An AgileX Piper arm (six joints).
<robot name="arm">
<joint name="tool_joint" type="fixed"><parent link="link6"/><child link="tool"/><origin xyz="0 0 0" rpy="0 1.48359 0"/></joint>
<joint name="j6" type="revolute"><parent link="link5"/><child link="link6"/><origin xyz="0.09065 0 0.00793" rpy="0 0 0"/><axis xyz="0.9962 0 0.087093"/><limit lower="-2.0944" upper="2.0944"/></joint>
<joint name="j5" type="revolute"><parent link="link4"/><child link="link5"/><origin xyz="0 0 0" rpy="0 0 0"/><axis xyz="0 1 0"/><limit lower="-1.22" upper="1.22"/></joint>
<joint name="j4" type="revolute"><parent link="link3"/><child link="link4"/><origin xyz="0.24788 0 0.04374" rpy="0 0 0"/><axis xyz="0.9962 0 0.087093"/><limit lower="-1.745" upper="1.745"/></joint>
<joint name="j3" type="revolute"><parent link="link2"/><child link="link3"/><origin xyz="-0.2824 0 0.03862" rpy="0 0 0"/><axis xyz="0 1 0"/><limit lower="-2.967" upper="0"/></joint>
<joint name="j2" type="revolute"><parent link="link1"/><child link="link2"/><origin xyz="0 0 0" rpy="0 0 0"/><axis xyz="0 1 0"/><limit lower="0" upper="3.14"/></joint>
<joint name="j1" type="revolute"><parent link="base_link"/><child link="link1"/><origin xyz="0 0 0.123" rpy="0 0 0"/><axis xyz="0 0 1"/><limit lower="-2.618" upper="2.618"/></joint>
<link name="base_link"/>
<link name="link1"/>
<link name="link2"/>
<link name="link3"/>
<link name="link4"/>
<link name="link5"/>
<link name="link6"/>
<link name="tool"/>
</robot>
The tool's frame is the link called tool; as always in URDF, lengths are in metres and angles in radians.
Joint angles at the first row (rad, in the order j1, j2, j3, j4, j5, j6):
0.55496 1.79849 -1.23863 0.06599 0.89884 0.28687
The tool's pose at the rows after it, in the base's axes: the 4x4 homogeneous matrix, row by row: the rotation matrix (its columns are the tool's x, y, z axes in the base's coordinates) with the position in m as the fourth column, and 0 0 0 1 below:
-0.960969 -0.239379 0.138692 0.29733; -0.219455 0.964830 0.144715 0.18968; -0.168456 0.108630 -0.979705 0.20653; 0 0 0 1
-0.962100 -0.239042 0.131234 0.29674; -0.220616 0.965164 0.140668 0.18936; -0.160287 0.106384 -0.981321 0.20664; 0 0 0 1
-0.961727 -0.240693 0.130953 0.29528; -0.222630 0.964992 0.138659 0.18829; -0.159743 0.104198 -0.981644 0.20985; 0 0 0 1
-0.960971 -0.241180 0.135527 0.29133; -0.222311 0.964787 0.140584 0.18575; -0.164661 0.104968 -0.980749 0.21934; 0 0 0 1
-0.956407 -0.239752 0.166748 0.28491; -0.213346 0.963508 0.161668 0.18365; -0.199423 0.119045 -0.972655 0.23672; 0 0 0 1
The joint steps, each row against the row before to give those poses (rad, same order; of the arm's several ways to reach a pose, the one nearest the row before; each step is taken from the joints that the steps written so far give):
0.00001 0.00000 -0.00369 -0.00258 0.00836 0.00002
-0.00001 -0.00001 -0.00109 0.00014 0.00973 -0.00002
0.00000 -0.00968 -0.00003 -0.00248 0.01096 0.00001
-0.00002 -0.02843 -0.00001 -0.00198 0.02338 0.00214
0.00460 -0.05148 0.00001 -0.00001 0.01269 0.01064

